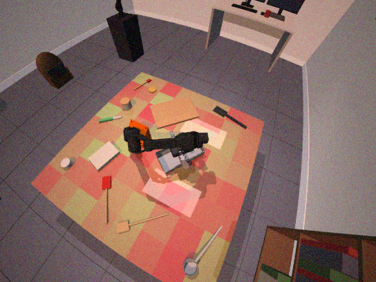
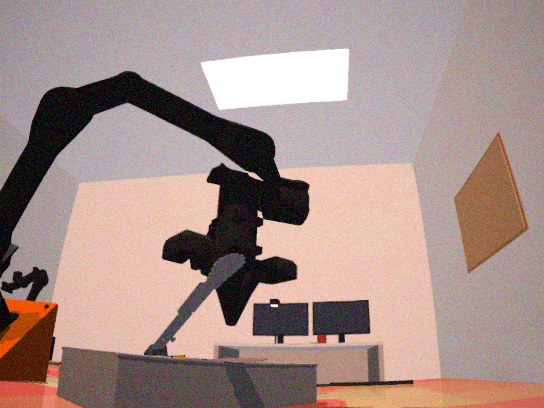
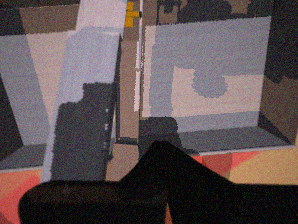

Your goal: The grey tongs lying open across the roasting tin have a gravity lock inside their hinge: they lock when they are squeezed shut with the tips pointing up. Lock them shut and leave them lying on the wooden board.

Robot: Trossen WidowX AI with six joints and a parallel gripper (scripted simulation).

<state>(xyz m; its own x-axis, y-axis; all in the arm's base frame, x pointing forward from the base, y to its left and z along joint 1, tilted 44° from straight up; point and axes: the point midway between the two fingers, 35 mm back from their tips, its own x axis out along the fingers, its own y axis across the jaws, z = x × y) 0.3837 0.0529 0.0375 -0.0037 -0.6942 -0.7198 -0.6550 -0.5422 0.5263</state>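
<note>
Now: gripper tip 40 mm past the grey roasting tin, 10 mm to the right of it and 70 mm above it. From my gripper tip the other things lie so: wooden board (260 mm behind, 330 mm to the left, 90 mm below); then red spatula (330 mm behind, 440 mm to the right, 90 mm below); then black spatula (160 mm ahead, 510 mm to the left, 100 mm below).
</note>
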